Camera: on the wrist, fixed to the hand. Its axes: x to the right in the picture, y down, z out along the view.
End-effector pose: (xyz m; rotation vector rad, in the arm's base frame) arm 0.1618 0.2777 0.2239 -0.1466 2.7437 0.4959
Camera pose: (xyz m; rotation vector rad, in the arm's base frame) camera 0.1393 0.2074 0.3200 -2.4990 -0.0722 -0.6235
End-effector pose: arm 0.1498 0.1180 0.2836 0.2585 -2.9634 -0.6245
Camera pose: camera 0.1801 0.0462 0.3764 -2.5199 -0.0930 -0.0146
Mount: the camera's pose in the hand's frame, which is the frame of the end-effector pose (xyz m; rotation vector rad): -0.0103 -0.0312 -0.1166 0.2239 -0.3067 -3.0582
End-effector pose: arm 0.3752 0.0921 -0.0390 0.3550 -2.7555 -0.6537
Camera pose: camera 0.4285 0.0217 0.0440 -2.4633 -0.1646 0.2405
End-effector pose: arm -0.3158 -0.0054 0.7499 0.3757 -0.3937 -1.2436
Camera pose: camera -0.2882 0.0029 0.6322 -0.4331 -0.1116 1.8561
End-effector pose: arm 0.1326 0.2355 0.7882 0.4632 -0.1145 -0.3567
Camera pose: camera 0.1352 0.2618 0.6700 -0.3264 -0.3323 2.7653
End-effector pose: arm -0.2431 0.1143 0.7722 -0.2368 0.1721 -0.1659
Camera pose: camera -0.2795 0.0608 0.6698 0.0771 0.6711 2.9958
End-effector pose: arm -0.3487 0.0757 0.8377 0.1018 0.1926 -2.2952
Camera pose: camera -0.3637 0.1238 0.7275 0.2819 0.1334 0.9141
